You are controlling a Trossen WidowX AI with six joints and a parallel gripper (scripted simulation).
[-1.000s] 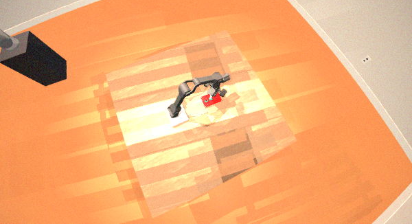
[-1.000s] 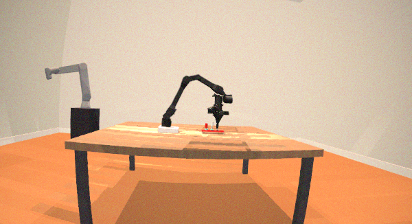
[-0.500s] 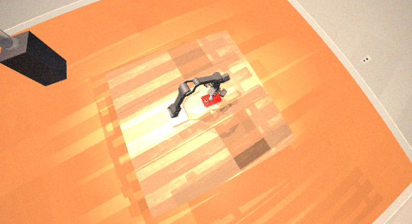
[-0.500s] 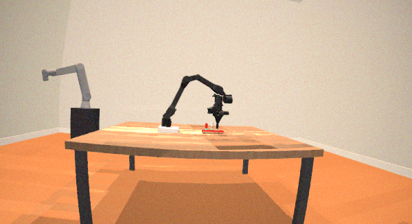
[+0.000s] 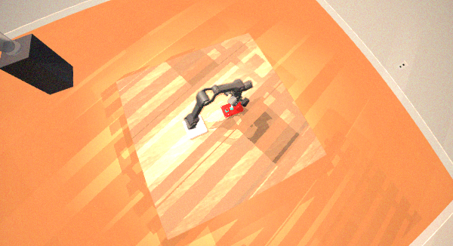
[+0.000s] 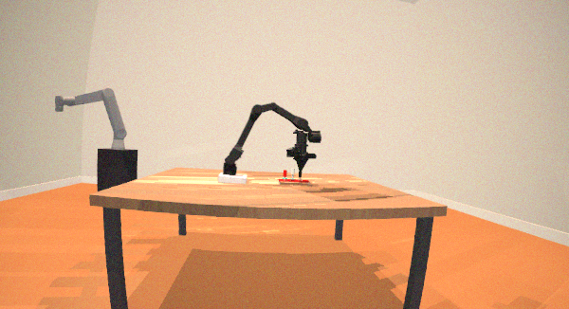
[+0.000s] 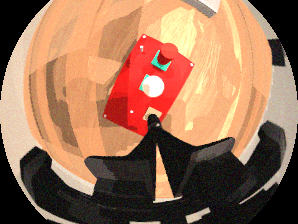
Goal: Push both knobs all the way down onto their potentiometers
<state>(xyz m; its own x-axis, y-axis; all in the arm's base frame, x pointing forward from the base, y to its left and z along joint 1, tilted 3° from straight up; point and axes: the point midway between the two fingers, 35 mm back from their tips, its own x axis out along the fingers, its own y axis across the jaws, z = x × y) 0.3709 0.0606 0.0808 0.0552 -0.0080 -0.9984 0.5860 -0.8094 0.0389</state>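
The black knob is 10 mm below my gripper tip. Also, from my gripper tip: red knob (80 mm behind, 30 mm to the right, 10 mm below).
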